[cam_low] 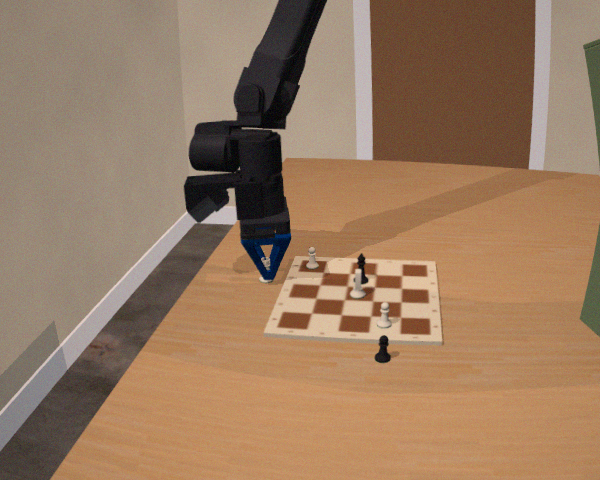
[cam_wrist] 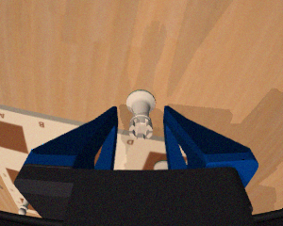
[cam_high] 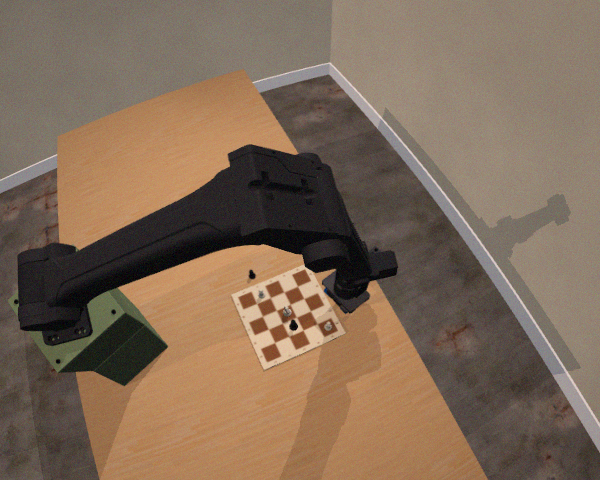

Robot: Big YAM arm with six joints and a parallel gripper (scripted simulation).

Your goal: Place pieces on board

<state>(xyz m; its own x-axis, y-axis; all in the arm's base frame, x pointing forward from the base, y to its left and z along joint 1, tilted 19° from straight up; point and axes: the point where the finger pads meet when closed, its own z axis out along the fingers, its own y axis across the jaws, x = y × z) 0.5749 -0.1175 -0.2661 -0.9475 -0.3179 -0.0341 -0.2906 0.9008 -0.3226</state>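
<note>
Now: hand right at the white rook. The rest, counted from my hand: tall black piece: 13 cm behind, 1 cm to the right, 1 cm above; then tall white piece: 13 cm behind, 3 cm to the left; then chessboard: 14 cm behind, 3 cm to the left, 1 cm below.
</note>
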